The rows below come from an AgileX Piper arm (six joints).
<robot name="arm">
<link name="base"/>
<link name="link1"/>
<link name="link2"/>
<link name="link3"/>
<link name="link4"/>
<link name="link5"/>
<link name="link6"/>
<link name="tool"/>
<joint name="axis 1" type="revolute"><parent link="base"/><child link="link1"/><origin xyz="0.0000 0.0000 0.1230"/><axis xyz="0 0 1"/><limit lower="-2.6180" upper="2.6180"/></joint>
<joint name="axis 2" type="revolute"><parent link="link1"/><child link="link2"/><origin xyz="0.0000 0.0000 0.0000"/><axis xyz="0 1 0"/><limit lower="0.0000" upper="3.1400"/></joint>
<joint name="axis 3" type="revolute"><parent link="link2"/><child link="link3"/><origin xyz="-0.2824 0.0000 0.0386"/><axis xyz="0 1 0"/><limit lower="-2.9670" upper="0.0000"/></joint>
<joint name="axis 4" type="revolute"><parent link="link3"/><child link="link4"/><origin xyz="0.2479 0.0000 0.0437"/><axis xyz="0.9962 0 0.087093"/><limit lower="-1.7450" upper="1.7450"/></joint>
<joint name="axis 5" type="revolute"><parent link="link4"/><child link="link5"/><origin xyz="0.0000 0.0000 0.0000"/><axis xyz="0 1 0"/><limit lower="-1.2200" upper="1.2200"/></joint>
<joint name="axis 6" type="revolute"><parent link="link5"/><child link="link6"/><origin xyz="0.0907 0.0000 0.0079"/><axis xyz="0.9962 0 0.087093"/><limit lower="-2.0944" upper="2.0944"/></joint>
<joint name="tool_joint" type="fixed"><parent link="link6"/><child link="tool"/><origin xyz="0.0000 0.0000 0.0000" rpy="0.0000 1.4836 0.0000"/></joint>
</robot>
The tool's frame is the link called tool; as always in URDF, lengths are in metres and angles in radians.
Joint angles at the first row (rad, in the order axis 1, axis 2, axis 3, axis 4, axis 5, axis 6):
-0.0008, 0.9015, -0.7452, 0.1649, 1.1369, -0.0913
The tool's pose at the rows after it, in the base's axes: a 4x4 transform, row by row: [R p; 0 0 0 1], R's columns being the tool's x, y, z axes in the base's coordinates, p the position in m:
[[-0.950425 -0.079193 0.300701 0.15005], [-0.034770 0.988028 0.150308 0.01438], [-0.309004 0.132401 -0.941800 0.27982], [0 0 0 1]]
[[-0.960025 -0.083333 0.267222 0.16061], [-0.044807 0.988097 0.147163 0.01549], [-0.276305 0.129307 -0.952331 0.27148], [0 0 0 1]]
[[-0.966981 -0.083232 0.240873 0.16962], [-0.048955 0.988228 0.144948 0.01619], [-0.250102 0.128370 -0.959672 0.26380], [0 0 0 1]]
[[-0.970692 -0.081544 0.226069 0.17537], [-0.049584 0.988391 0.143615 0.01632], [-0.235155 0.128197 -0.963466 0.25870], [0 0 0 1]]
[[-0.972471 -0.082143 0.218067 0.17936], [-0.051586 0.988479 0.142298 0.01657], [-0.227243 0.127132 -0.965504 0.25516], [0 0 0 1]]
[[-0.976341 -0.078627 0.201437 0.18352], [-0.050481 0.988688 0.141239 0.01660], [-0.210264 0.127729 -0.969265 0.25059], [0 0 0 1]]
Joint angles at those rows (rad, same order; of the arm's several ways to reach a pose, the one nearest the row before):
0.0057, 0.9663, -0.7452, 0.1649, 1.1323, -0.1003
0.0153, 1.0233, -0.7452, 0.1604, 1.1094, -0.1023
0.0203, 1.0726, -0.7452, 0.1589, 1.0871, -0.1040
0.0209, 1.1040, -0.7452, 0.1589, 1.0711, -0.1061
0.0226, 1.1253, -0.7452, 0.1583, 1.0580, -0.1080
0.0226, 1.1514, -0.7452, 0.1583, 1.0492, -0.1080

